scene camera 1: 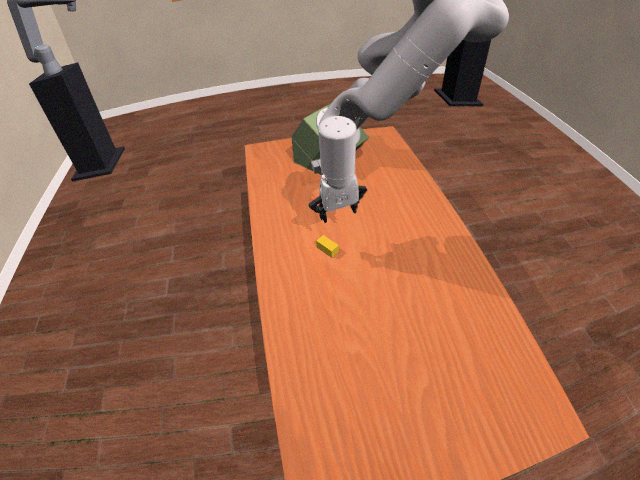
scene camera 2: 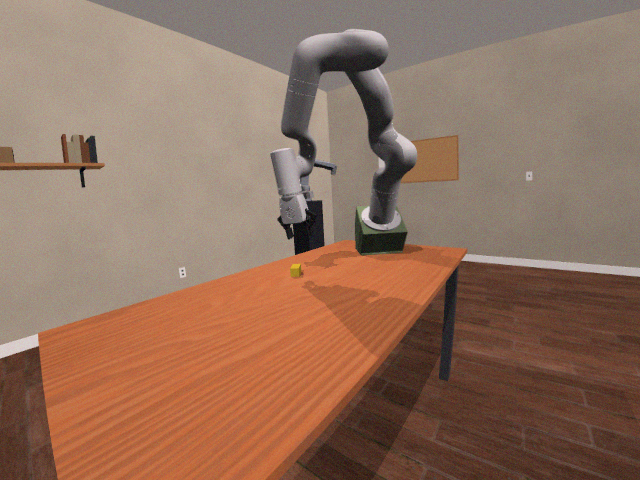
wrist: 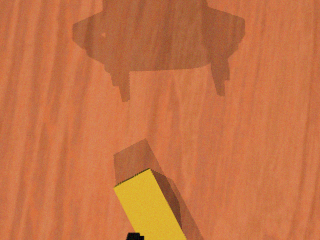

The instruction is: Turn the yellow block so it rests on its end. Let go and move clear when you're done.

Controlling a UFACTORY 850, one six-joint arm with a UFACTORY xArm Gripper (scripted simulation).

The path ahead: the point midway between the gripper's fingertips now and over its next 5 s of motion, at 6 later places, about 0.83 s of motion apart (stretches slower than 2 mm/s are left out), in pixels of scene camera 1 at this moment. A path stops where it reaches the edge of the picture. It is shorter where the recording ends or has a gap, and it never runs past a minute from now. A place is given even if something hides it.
My gripper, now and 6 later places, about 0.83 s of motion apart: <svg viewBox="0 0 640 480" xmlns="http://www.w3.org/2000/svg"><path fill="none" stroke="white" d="M338 214L341 218L341 242L335 244L329 245L327 242L329 236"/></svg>
